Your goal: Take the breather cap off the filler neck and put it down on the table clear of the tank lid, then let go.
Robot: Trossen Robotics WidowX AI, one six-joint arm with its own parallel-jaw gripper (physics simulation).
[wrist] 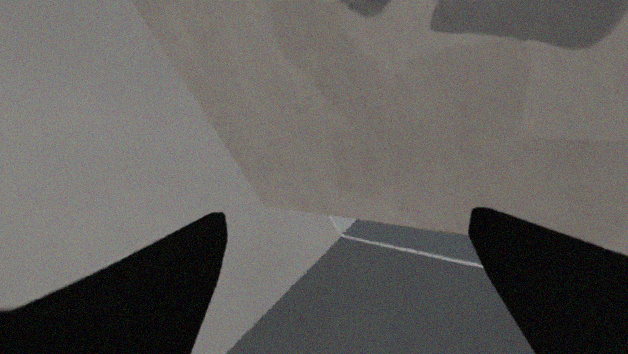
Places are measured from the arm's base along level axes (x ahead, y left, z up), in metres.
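Pixels of known places: gripper, fingertip midpoint: [347, 222].
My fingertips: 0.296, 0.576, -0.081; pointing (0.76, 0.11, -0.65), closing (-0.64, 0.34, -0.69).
Observation:
Behind a point stands the place of what it marks, as x, y, z.
My gripper [347, 222] @[0.296, 0.576, -0.081] is open, with its two black fingers wide apart at the lower left and lower right of the wrist view and no object between the tips. The breather cap, the filler neck and the tank lid cannot be made out in this view. The picture is dim and grainy.
A beige-brown surface [400, 165] @[0.392, 0.657, -0.222] with soft darker patches spans the middle and upper right. A plain light grey surface [90, 130] lies at the left. A dark grey area [350, 300] with a thin pale line lies below, between the fingers. Dark shapes [530, 20] show at the top right.

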